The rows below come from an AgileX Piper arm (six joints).
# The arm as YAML. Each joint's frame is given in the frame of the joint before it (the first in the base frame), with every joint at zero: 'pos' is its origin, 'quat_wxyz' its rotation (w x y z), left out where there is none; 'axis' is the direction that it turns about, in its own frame. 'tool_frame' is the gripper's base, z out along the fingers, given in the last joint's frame.
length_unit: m
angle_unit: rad
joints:
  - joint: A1
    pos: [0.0, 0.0, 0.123]
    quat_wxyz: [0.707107, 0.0, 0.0, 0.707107]
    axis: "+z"
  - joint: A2
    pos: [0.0, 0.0, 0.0]
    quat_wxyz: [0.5, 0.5, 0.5, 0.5]
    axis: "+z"
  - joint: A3
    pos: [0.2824, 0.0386, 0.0]
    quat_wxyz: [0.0, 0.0, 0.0, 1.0]
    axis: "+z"
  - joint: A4
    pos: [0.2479, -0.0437, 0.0]
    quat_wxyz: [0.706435, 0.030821, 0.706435, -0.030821]
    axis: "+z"
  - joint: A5
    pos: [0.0, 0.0, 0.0]
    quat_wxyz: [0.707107, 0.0, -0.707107, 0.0]
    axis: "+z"
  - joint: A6
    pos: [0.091, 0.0, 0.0]
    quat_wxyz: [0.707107, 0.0, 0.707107, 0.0]
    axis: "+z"
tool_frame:
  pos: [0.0, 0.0, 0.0]
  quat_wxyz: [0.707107, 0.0, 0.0, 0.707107]
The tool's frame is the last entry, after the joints.
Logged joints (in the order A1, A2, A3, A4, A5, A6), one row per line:
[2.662 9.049 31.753 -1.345 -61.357 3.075]
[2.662 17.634 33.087 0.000 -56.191 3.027]
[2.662 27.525 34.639 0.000 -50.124 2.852]
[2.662 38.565 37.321 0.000 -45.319 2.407]
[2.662 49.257 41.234 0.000 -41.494 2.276]
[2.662 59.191 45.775 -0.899 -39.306 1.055]
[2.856 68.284 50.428 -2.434 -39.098 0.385]
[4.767 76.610 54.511 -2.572 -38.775 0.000]
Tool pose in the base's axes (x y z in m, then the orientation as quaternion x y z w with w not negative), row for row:
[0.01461 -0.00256 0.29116 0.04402 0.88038 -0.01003 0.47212]
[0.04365 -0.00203 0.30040 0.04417 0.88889 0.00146 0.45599]
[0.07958 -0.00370 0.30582 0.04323 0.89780 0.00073 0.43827]
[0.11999 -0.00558 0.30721 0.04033 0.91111 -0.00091 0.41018]
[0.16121 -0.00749 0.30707 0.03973 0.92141 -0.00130 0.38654]
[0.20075 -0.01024 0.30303 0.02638 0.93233 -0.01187 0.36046]
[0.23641 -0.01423 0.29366 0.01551 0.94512 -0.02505 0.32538]
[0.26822 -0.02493 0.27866 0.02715 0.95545 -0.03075 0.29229]
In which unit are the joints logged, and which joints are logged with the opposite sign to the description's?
The joints are logged in degrees. Opposite sign: A1, A3, A5.
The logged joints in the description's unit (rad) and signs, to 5 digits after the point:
[-0.04646 0.15793 -0.55419 -0.02347 1.07088 0.05367]
[-0.04646 0.30777 -0.57748 0.00000 0.98072 0.05283]
[-0.04646 0.48040 -0.60456 0.00000 0.87483 0.04978]
[-0.04646 0.67309 -0.65137 0.00000 0.79097 0.04201]
[-0.04646 0.85970 -0.71967 0.00000 0.72421 0.03972]
[-0.04646 1.03308 -0.79892 -0.01569 0.68602 0.01841]
[-0.04985 1.19178 -0.88013 -0.04248 0.68239 0.00672]
[-0.08320 1.33710 -0.95140 -0.04489 0.67675 0.00000]

